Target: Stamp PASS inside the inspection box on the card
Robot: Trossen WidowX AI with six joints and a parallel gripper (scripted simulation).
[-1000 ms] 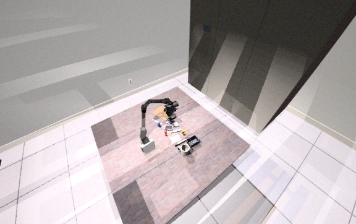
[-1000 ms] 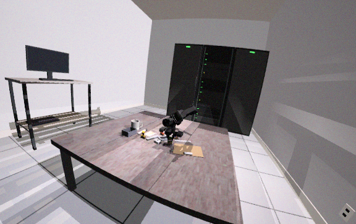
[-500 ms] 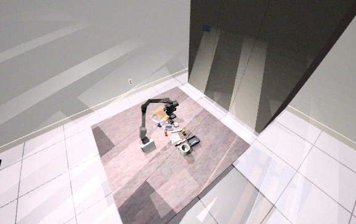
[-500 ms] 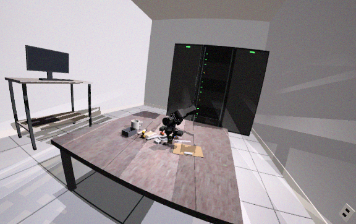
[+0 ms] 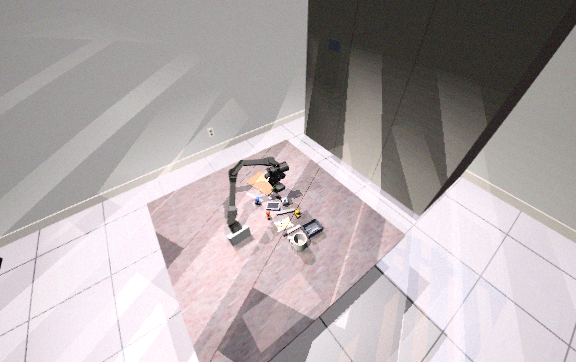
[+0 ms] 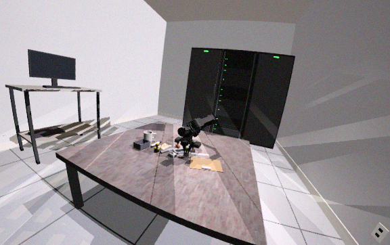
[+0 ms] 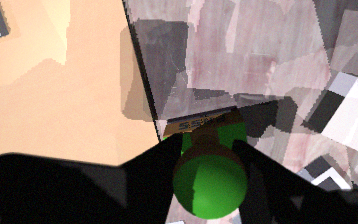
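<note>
Now: gripper tip 80 mm past the ink pad, 90 mm to the left of it and 50 mm above it. Also, from my gripper tip: PASS stamp right at my gripper tip; then grey bar 20 mm behind, 180 mm to the right, 50 mm below; then blue-topped stamp 150 mm behind, 10 mm to the right, 30 mm below.
</note>
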